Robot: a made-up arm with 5 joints. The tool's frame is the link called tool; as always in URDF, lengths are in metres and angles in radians.
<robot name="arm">
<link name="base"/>
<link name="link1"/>
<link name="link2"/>
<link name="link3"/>
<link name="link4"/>
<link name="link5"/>
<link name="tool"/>
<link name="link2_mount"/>
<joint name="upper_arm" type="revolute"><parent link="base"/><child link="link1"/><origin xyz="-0.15 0.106 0.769" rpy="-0.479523 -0.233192 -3.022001"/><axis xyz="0 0 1"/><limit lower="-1.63" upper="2.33" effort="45" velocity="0.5"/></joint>
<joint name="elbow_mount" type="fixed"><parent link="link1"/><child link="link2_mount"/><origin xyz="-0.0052 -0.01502 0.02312"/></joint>
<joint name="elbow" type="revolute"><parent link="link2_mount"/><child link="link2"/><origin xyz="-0.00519 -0.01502 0.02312" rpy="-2.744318 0.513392 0.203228"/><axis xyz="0 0 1"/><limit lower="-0.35" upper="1.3" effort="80" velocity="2.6"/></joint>
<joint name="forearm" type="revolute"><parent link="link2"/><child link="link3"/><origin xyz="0.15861 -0.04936 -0.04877" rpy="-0.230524 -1.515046 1.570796"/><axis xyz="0 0 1"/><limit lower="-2.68" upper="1.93" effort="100" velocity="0.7"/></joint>
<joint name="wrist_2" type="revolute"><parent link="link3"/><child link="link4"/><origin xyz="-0.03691 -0.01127 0.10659" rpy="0.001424 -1.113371 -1.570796"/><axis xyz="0 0 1"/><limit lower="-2.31" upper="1.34" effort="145" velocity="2.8"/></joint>
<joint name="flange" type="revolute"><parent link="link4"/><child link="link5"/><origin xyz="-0.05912 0.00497 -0.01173" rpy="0.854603 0.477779 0.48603"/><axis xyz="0 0 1"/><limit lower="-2.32" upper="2.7" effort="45" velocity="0.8"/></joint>
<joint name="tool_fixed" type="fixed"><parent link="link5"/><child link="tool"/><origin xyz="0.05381 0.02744 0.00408" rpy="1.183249 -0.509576 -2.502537"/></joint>
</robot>
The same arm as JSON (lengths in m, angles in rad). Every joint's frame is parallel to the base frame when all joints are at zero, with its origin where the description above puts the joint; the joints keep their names.
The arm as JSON. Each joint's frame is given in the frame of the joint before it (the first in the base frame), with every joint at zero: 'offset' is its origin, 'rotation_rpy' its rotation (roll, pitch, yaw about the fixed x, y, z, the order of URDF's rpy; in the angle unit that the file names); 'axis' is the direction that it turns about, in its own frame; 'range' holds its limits. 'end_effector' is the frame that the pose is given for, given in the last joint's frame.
{
  "length_unit": "m",
  "angle_unit": "rad",
  "chain": [
    {
      "id": "upper_arm",
      "offset": [
        -0.15,
        0.106,
        0.769
      ],
      "rotation_rpy": [
        0.0,
        0.0,
        0.0
      ],
      "axis": [
        0.2586,
        -0.433601,
        0.863201
      ],
      "range": [
        -1.63,
        2.33
      ]
    },
    {
      "id": "elbow",
      "offset": [
        0.022,
        0.008,
        0.051
      ],
      "rotation_rpy": [
        0.0,
        0.0,
        0.0
      ],
      "axis": [
        0.296192,
        0.151896,
        -0.942973
      ],
      "range": [
        -0.35,
        1.3
      ]
    },
    {
      "id": "forearm",
      "offset": [
        -0.161,
        -0.063,
        -0.009
      ],
      "rotation_rpy": [
        0.0,
        0.0,
        0.0
      ],
      "axis": [
        0.318111,
        -0.941732,
        -0.109304
      ],
      "range": [
        -2.68,
        1.93
      ]
    },
    {
      "id": "wrist_2",
      "offset": [
        0.013,
        -0.111,
        0.019
      ],
      "rotation_rpy": [
        0.0,
        0.0,
        0.0
      ],
      "axis": [
        0.949638,
        -0.178107,
        0.25781
      ],
      "range": [
        -2.31,
        1.34
      ]
    },
    {
      "id": "flange",
      "offset": [
        -0.003,
        0.06,
        0.007
      ],
      "rotation_rpy": [
        0.0,
        0.0,
        0.0
      ],
      "axis": [
        0.329905,
        -0.808212,
        0.487807
      ],
      "range": [
        -2.32,
        2.7
      ]
    }
  ],
  "end_effector": {
    "offset": [
      0.003,
      -0.034,
      -0.05
    ],
    "rotation_rpy": [
      -3.1416,
      -1.5708,
      0.0
    ]
  }
}

